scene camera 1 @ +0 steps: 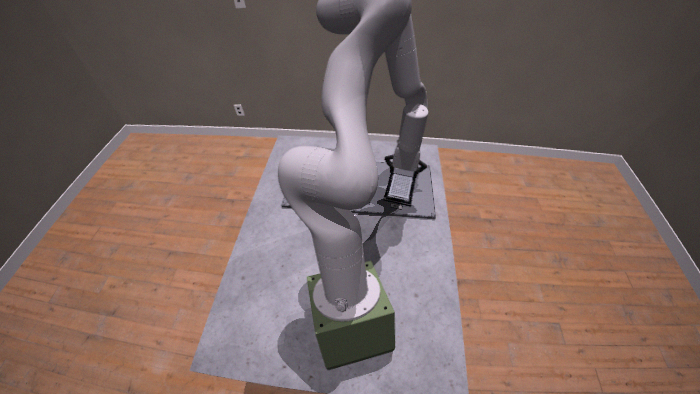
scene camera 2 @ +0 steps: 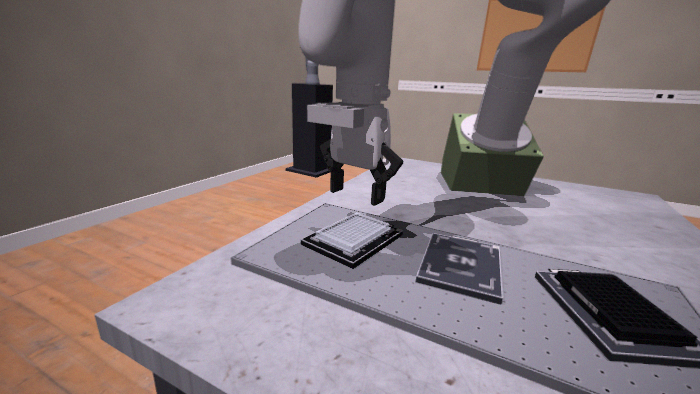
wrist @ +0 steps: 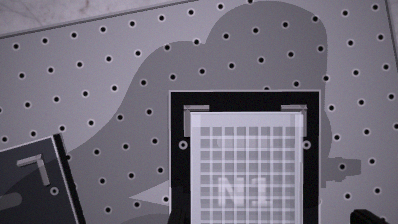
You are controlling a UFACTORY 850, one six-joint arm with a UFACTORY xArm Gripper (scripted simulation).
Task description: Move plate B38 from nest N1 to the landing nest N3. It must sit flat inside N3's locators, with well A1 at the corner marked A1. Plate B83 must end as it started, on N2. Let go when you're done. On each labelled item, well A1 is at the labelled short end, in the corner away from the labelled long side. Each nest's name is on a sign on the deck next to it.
Labels:
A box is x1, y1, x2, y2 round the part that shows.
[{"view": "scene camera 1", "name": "my gripper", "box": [384, 144, 426, 180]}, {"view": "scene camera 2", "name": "my gripper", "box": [320, 103, 402, 205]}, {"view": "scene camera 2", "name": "clear well plate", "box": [314, 213, 390, 253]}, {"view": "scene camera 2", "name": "black well plate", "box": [554, 271, 697, 346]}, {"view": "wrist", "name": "clear well plate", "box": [190, 112, 302, 223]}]

